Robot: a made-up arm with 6 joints. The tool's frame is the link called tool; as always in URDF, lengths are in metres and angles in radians.
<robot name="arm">
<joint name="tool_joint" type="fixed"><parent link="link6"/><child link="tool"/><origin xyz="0 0 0" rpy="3.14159 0 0"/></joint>
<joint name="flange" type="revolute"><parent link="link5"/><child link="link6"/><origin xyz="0.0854 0 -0.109"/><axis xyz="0 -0.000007 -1"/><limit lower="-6.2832" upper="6.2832"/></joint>
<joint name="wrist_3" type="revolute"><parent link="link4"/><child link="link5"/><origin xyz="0 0 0"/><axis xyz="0 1 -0.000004"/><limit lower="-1.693" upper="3.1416"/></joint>
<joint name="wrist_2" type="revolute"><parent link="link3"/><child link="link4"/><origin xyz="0.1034 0 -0.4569"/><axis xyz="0 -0.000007 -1"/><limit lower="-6.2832" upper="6.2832"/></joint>
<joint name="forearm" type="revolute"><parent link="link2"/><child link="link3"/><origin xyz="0.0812 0 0.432"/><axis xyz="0 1 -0.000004"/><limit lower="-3.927" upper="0.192"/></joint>
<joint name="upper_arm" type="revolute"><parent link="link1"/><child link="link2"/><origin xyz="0 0 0"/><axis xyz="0 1 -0.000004"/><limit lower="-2.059" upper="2.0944"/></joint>
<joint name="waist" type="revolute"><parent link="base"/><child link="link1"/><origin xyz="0 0 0.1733"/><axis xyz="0 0 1"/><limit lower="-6.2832" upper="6.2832"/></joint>
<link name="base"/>
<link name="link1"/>
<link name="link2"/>
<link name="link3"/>
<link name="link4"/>
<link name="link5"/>
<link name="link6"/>
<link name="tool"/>
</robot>
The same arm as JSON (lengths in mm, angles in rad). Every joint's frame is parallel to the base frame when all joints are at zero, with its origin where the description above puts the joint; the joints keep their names.
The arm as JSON. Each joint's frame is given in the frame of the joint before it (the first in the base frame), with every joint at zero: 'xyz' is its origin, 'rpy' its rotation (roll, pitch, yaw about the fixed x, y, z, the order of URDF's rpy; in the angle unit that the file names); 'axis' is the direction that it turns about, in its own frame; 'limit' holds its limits. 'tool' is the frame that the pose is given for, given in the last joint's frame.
{"units": {"length": "mm", "angle": "rad"}, "joints": [
  {"name": "waist", "type": "revolute", "origin": {"xyz": [0.0, 0.0, 173.3], "rpy": [0.0, 0.0, 0.0]}, "axis": "+z", "limit": {"lower": -6.2832, "upper": 6.2832}},
  {"name": "upper_arm", "type": "revolute", "origin": {"xyz": [0.0, 0.0, 0.0], "rpy": [0.0, 0.0, 0.0]}, "axis": "+y", "limit": {"lower": -2.059, "upper": 2.0944}},
  {"name": "forearm", "type": "revolute", "origin": {"xyz": [81.2, 0.0, 432.0], "rpy": [0.0, 0.0, 0.0]}, "axis": "+y", "limit": {"lower": -3.927, "upper": 0.192}},
  {"name": "wrist_2", "type": "revolute", "origin": {"xyz": [103.4, 0.0, -456.9], "rpy": [0.0, 0.0, 0.0]}, "axis": "-z", "limit": {"lower": -6.2832, "upper": 6.2832}},
  {"name": "wrist_3", "type": "revolute", "origin": {"xyz": [0.0, 0.0, 0.0], "rpy": [0.0, 0.0, 0.0]}, "axis": "+y", "limit": {"lower": -1.693, "upper": 3.1416}},
  {"name": "flange", "type": "revolute", "origin": {"xyz": [85.4, 0.0, -109.0], "rpy": [0.0, 0.0, 0.0]}, "axis": "-z", "limit": {"lower": -6.2832, "upper": 6.2832}}
], "tool": {"origin": {"xyz": [0.0, 0.0, 0.0], "rpy": [3.1416, 0.0, 0.0]}}}

